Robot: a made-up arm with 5 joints. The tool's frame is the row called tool. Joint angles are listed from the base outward. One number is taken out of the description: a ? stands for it. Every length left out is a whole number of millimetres.
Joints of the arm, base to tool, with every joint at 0 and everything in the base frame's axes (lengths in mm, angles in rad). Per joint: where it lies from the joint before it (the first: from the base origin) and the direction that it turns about. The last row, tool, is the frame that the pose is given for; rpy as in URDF.
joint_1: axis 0 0 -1 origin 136 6 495
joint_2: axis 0 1 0 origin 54 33 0
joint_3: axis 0 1 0 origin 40 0 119
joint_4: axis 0 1 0 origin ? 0 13
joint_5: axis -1 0 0 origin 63 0 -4
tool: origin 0 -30 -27 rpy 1.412 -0.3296 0.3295
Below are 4 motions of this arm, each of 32 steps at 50 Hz.
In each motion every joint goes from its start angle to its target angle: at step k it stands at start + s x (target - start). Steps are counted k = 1, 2, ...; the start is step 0. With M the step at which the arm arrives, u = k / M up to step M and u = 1 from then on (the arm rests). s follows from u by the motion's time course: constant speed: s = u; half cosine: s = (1 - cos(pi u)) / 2; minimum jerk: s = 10 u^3 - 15 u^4 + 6 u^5.
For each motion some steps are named. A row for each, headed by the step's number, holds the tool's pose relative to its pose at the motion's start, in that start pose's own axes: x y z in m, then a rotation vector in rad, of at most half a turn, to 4 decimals.
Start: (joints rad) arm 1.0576 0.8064 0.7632 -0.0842 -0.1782
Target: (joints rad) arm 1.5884 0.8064 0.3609 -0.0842 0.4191
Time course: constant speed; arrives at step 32
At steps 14, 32:
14: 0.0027 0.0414 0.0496 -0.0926 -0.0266 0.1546
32: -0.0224 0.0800 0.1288 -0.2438 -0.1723 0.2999

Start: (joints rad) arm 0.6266 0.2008 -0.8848 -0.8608 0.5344
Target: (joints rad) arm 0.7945 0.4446 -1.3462 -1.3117 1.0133
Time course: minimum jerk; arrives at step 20
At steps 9, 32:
9: -0.0030 0.0113 0.0262 -0.3532 -0.0626 0.1193
32: -0.0203 0.0378 0.0525 -0.8590 -0.2108 0.2616

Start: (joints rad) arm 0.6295 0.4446 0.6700 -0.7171 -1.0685
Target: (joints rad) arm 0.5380 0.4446 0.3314 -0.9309 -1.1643
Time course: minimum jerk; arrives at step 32
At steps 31, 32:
31: 0.0551 0.0035 -0.0728 0.1982 0.4647 0.2543
32: 0.0551 0.0035 -0.0728 0.1982 0.4649 0.2544

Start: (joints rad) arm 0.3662 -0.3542 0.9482 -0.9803 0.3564
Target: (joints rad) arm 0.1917 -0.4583 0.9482 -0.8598 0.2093
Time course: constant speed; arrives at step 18
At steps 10, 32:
10: 0.0090 0.0132 -0.0187 0.1282 0.0401 0.0635
32: 0.0144 0.0250 -0.0336 0.2320 0.0740 0.1094

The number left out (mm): 139
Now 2 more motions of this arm.
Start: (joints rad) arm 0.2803 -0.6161 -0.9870 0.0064 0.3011
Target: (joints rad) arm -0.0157 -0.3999 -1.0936 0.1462 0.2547
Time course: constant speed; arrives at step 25
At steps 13, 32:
13: -0.0033 -0.0242 -0.0199 0.2106 -0.0174 -0.0617
32: -0.0052 -0.0407 -0.0450 0.4074 -0.0202 -0.1121

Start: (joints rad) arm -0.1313 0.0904 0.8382 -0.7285 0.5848
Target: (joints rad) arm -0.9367 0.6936 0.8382 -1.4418 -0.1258
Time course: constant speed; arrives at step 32
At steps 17, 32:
17: 0.0285 0.0206 -0.1219 0.3206 0.2282 0.3421
32: 0.0005 0.0388 -0.2282 0.6561 0.5031 0.5370

